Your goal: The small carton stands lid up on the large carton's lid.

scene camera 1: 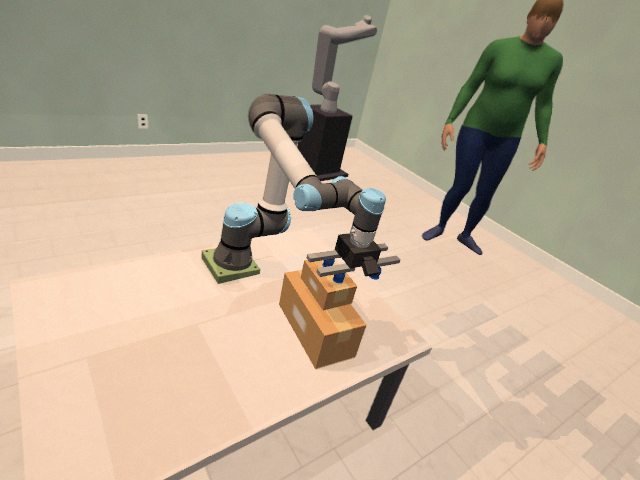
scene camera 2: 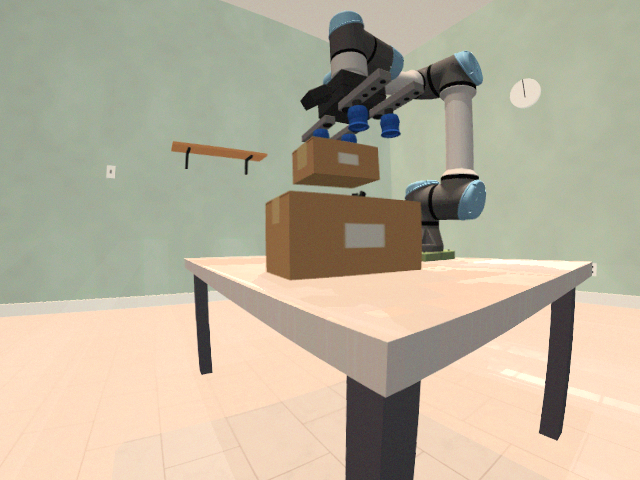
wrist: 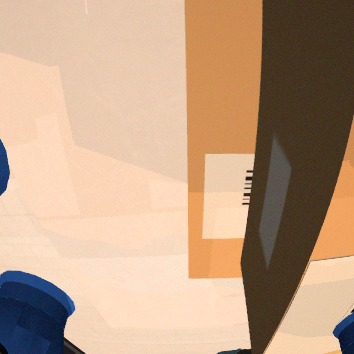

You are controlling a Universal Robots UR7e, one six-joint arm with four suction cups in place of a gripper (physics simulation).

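Where they show: hand at its tool point: (scene camera 1: 350, 272) (scene camera 2: 353, 143) (wrist: 207, 251); arm's base at its link origin: (scene camera 1: 232, 259).
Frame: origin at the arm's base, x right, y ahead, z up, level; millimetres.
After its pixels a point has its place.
Observation:
The small brown carton (scene camera 1: 319, 289) @(x -11, y 481, z 208 mm) (scene camera 2: 336, 165) @(x -117, y 493, z 180 mm) (wrist: 337, 235) @(x -112, y 485, z 234 mm) hangs level from two blue cups of my suction gripper (scene camera 1: 355, 260) (scene camera 2: 354, 128), which is shut on it. The other two cups stand out past the carton's side and touch nothing. The large brown carton (scene camera 1: 341, 353) @(x -61, y 593, z 10 mm) (scene camera 2: 320, 232) @(x -137, y 550, z 47 mm) (wrist: 220, 100) @(x -132, y 475, z 116 mm) stands on the table below. In scene camera 2 a narrow gap shows between the small carton's underside and the large carton's lid. In the wrist view a barcode label shows on the large carton's lid, and the small carton's dark side hides the rest of it.
The table (scene camera 1: 155, 392) @(x 450, y 408, z -33 mm) (scene camera 2: 387, 320) @(x -381, y 677, z -33 mm) carries the large carton and my arm's green base plate (scene camera 1: 219, 273) @(x 91, y 64, z 4 mm) (scene camera 2: 439, 255) @(x -80, y 19, z -16 mm). A person (scene camera 1: 496, 103) in a green top stands beyond the table. A grey arm stands on a dark pedestal (scene camera 1: 330, 139) behind. A wooden shelf (scene camera 2: 219, 150) hangs on the wall.

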